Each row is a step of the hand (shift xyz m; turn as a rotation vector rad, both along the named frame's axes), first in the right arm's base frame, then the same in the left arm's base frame.
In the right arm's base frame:
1: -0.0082 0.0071 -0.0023 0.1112 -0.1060 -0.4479
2: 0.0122 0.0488 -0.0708 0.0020 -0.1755 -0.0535
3: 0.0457 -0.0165 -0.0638 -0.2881 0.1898 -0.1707
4: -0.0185 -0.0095 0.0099 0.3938 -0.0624 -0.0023
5: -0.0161 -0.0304 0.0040 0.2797 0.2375 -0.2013
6: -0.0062 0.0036 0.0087 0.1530 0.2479 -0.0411
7: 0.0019 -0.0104 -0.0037 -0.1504 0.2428 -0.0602
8: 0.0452 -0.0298 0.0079 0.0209 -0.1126 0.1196
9: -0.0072 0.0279 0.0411 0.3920 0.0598 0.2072
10: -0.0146 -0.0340 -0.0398 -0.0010 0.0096 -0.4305
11: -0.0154 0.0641 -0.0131 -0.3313 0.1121 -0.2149
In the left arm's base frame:
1: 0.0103 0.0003 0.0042 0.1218 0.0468 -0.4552
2: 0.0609 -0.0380 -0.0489 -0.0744 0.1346 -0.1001
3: -0.0010 -0.0120 -0.0793 0.3758 0.0639 0.0537
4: -0.0002 0.0184 0.0139 -0.2667 -0.2128 -0.2063
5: -0.0106 0.0329 0.0013 0.0872 -0.3432 -0.2231
6: 0.0009 0.0006 0.0112 0.0786 -0.2821 -0.0281
7: -0.0052 0.0068 -0.0072 0.2645 -0.0765 0.0969
8: -0.0485 -0.0083 -0.0240 -0.1450 0.0593 0.0537
9: -0.0023 -0.0198 0.0461 -0.3105 -0.3220 0.0058
10: 0.0108 0.0386 -0.0367 0.2459 0.0329 -0.3519
11: 0.0540 -0.0365 0.0165 0.3801 0.1544 0.0132

